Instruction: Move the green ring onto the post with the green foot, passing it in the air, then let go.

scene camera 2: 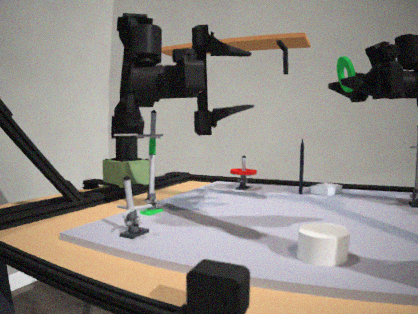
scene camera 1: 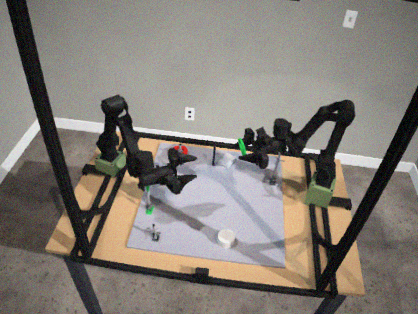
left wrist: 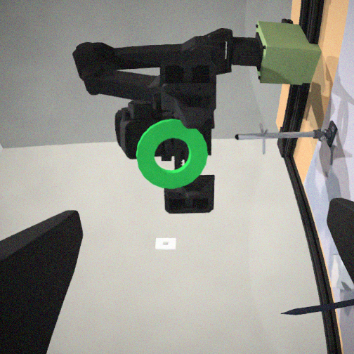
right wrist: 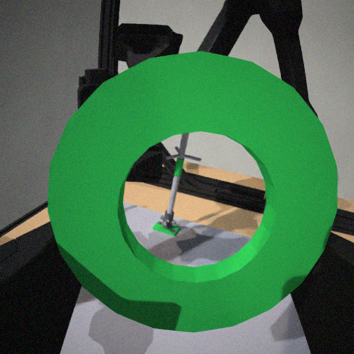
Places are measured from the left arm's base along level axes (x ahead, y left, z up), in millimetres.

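Pixels of known places: left gripper, fingertip midpoint: (scene camera 2: 252, 79) (scene camera 1: 196, 167); right gripper, fingertip midpoint: (scene camera 2: 334, 84) (scene camera 1: 235, 152); left arm's base, link origin: (scene camera 2: 126, 159) (scene camera 1: 109, 156); right arm's base, link origin: (scene camera 1: 323, 181).
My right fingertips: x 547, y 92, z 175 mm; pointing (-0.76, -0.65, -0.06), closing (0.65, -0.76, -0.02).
Note:
Ahead of a thing's pixels: the offset from my right fingertips to its top centre. "spot": to the spot under its first point.
The green ring {dx +19, dy +16, dz +56 mm} (scene camera 1: 241, 146) (scene camera 2: 340, 70) (left wrist: 147, 152) (right wrist: 195, 95) is upright in the air, its hole facing sideways. My right gripper (scene camera 1: 243, 156) (scene camera 2: 342, 86) is shut on it, a finger on either side in the right wrist view. The post with the green foot {spot: dx -260, dy -234, dz -241 mm} (scene camera 1: 149, 210) (scene camera 2: 152, 172) (right wrist: 172, 197) stands upright at the left of the mat, with a green band and a crossbar near its top; it shows through the ring's hole in the right wrist view. My left gripper (scene camera 1: 195, 167) (scene camera 2: 251, 80) is open and empty, high above the mat, apart from the ring.
A red ring {dx -296, dy +113, dz -198 mm} (scene camera 2: 243, 171) sits around a short post at the back. Grey posts stand front left (scene camera 2: 128, 200) and at the right (scene camera 1: 276, 170) (left wrist: 300, 134). A black spike {dx -138, dy +144, dz -109 mm} (scene camera 1: 214, 156) (scene camera 2: 301, 165) and a white block {dx -86, dy +194, dz -229 mm} (scene camera 1: 227, 160) are at the back, a white cylinder {dx +75, dy -231, dz -214 mm} (scene camera 1: 226, 239) (scene camera 2: 323, 245) in front.

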